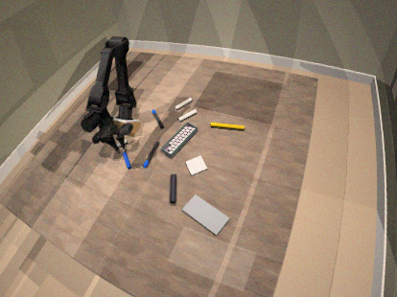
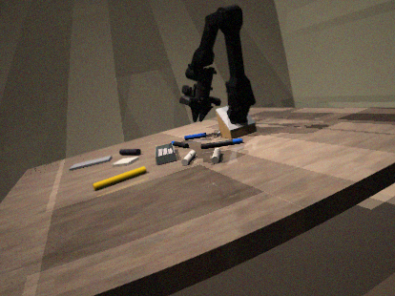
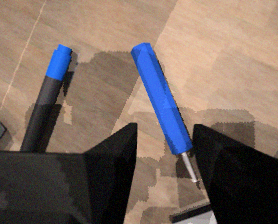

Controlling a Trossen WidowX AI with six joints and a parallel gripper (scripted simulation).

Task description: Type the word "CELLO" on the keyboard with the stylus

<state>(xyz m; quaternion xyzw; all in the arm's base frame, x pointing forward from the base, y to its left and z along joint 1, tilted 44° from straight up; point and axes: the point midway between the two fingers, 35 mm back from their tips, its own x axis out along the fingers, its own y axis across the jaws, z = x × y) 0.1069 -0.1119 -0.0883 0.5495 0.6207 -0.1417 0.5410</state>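
Right now the stylus is 6 cm below my gripper tip, 1 cm to the left of it and 1 cm behind it. Round my gripper tip: grey plate: 45 cm ahead, 6 cm to the right, 6 cm below; dark cylinder: 29 cm ahead, 5 cm below, 3 cm to the right; white card: 31 cm ahead, 11 cm to the left, 6 cm below.
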